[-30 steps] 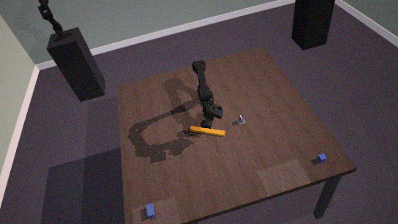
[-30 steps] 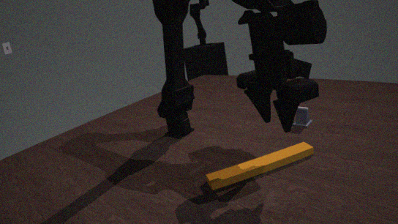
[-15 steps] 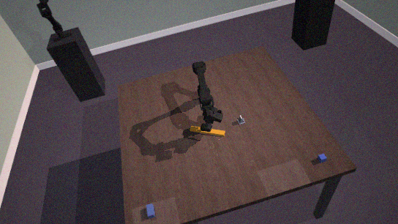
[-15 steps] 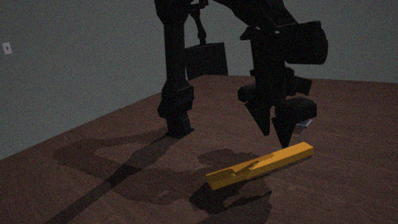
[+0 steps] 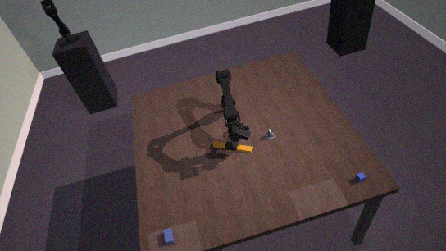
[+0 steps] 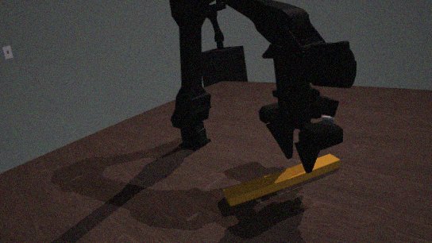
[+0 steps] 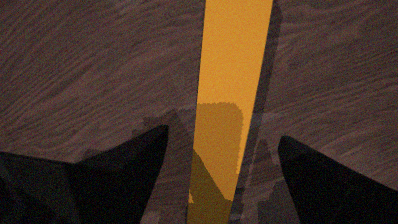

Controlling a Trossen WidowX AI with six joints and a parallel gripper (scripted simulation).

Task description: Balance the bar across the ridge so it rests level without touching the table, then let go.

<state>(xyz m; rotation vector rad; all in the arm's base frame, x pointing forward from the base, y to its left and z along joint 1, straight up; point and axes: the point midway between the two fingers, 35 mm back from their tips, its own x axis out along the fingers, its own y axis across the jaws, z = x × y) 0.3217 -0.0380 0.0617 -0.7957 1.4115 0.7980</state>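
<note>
My gripper tip is 2 cm to the left of the orange bar, 2 cm past it and 2 cm above it. Also, from my gripper tip: blue cube (54 cm to the left, 42 cm ahead, 1 cm below).
</note>
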